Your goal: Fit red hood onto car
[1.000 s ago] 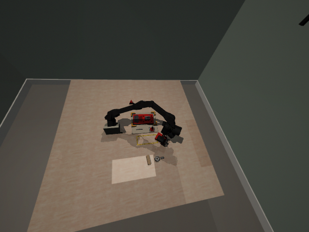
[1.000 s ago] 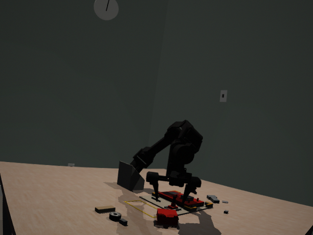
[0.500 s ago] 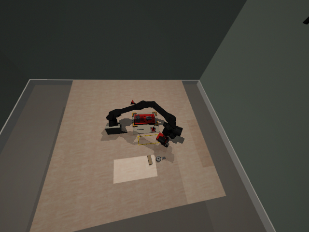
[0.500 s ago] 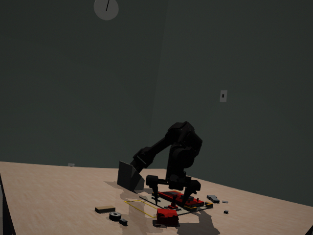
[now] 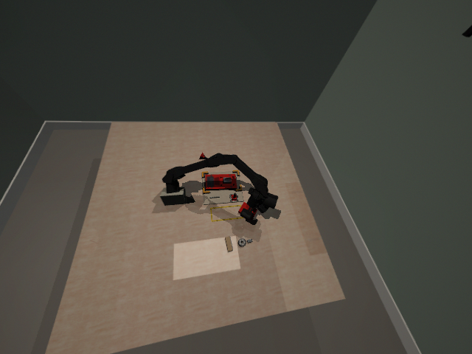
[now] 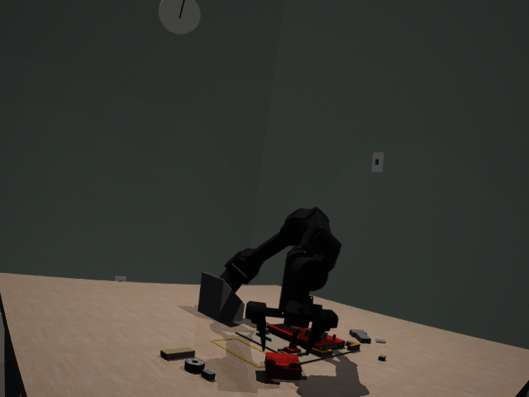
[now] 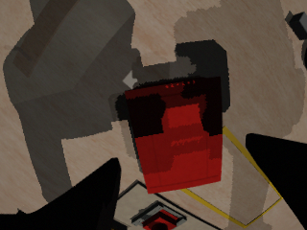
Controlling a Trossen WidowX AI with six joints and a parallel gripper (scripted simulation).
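My gripper tip is 3 cm above the red hood. Also, from my gripper tip: wooden block 17 cm behind, 15 cm to the right, 4 cm below; then small grey block 17 cm to the right, 5 cm behind, 4 cm below.
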